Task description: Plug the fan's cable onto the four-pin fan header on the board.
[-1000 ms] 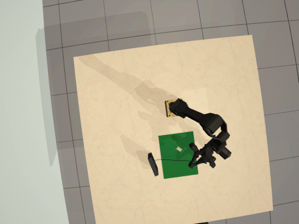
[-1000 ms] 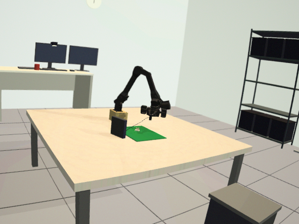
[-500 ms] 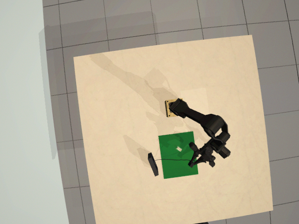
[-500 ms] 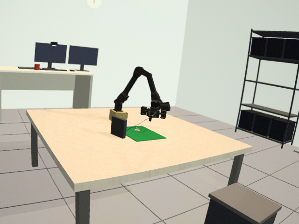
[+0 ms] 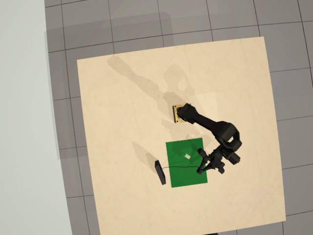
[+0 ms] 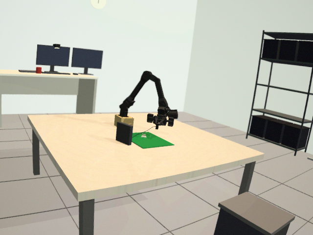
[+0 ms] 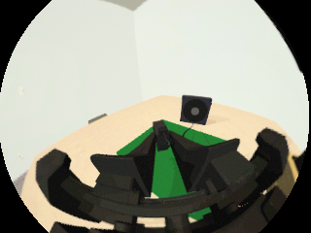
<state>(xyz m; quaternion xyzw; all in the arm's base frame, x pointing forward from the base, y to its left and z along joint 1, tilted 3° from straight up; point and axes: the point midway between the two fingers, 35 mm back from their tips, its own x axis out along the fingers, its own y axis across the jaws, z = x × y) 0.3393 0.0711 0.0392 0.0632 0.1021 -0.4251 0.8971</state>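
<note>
My gripper tip is now 3 cm past the green board, 6 cm to the left of it and 12 cm above it. Round my gripper tip: dark plug 1 cm below; black fan 2 cm behind, 23 cm to the right, 5 cm below; four-pin header 7 cm behind, 5 cm to the right, 11 cm below.
</note>
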